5 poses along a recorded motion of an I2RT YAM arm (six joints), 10 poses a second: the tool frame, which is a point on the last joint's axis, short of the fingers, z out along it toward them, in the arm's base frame.
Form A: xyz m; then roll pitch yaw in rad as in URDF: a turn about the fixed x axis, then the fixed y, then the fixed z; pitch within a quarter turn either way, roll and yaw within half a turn.
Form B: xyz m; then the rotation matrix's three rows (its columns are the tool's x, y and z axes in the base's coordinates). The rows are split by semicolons. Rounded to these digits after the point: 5 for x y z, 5 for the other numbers.
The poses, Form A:
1: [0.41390 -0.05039 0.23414 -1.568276 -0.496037 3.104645]
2: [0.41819 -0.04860 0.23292 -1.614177 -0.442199 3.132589]
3: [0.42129 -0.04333 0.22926 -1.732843 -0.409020 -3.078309]
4: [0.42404 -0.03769 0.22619 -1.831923 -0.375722 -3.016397]
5: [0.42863 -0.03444 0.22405 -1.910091 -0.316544 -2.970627]
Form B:
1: 0.41390 -0.05039 0.23414; -0.87888 -0.47571 -0.03574; 0.03249 0.01506 -0.99936; 0.47594 -0.87947 0.00222
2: 0.41819 -0.04860 0.23292; -0.90378 -0.42712 -0.02755; 0.00814 0.04721 -0.99885; 0.42793 -0.90296 -0.03920
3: 0.42129 -0.04333 0.22926; -0.91567 -0.40192 -0.00162; -0.05802 0.13619 -0.98898; 0.39771 -0.90549 -0.14803
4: 0.42404 -0.03769 0.22619; -0.92296 -0.38397 0.02664; -0.11616 0.21188 -0.97037; 0.36694 -0.89871 -0.24016
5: 0.42863 -0.03444 0.22405; -0.93646 -0.34588 0.05834; -0.16168 0.27803 -0.94687; 0.31128 -0.89614 -0.31629
